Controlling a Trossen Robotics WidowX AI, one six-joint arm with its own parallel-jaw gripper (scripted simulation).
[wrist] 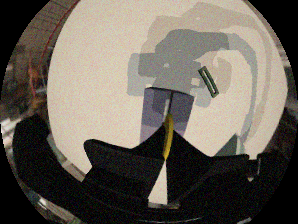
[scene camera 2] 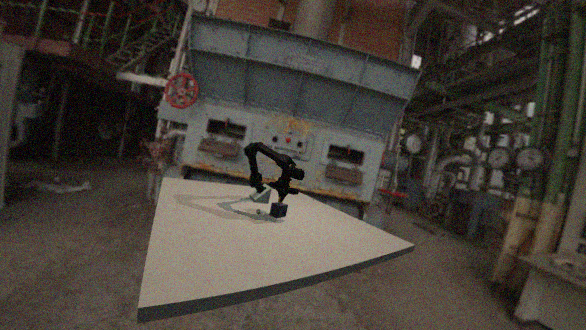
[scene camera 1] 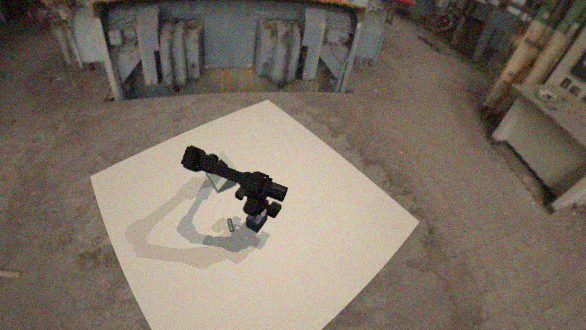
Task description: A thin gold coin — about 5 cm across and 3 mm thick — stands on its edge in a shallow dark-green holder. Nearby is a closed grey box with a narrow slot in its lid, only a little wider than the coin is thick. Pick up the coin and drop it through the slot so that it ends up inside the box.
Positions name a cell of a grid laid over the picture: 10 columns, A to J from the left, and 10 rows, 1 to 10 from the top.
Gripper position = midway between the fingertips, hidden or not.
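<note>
My gripper (wrist: F6) is holding a gold coin.
</note>
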